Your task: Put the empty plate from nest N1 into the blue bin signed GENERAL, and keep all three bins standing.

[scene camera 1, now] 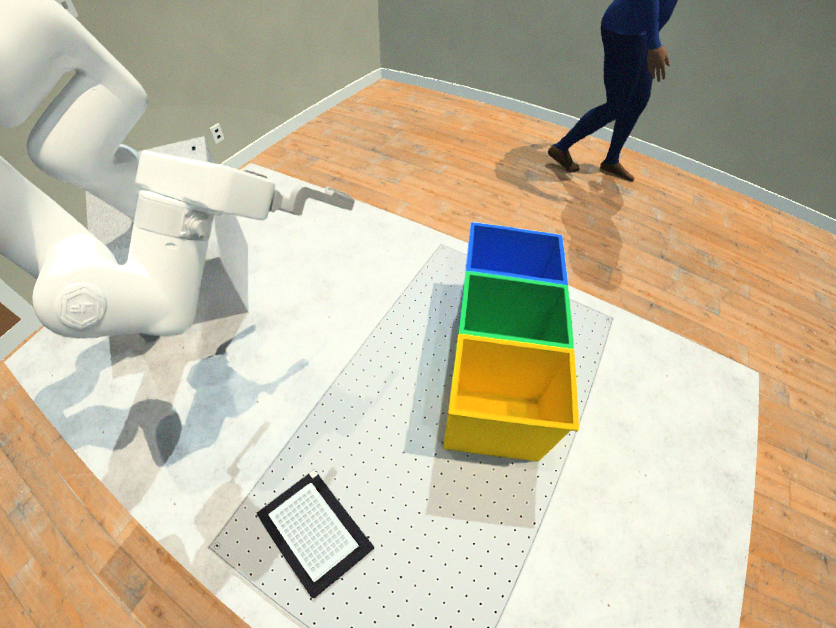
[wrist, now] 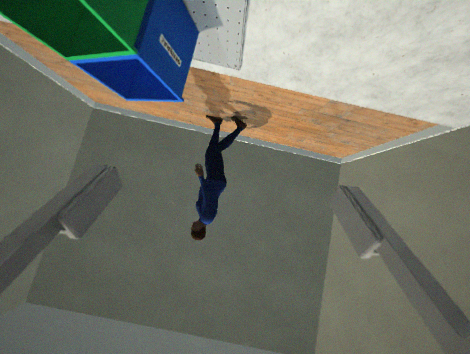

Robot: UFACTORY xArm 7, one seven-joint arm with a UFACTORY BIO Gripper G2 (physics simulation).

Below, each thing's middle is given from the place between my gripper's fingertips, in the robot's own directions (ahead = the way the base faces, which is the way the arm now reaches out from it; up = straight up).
My gripper is now 35 cm above the plate (scene camera 1: 316, 536), 31 cm to the left of it and 20 cm short of it. Also, from my hand: black nest (scene camera 1: 350, 560): 36 cm below, 31 cm to the right, 20 cm ahead.
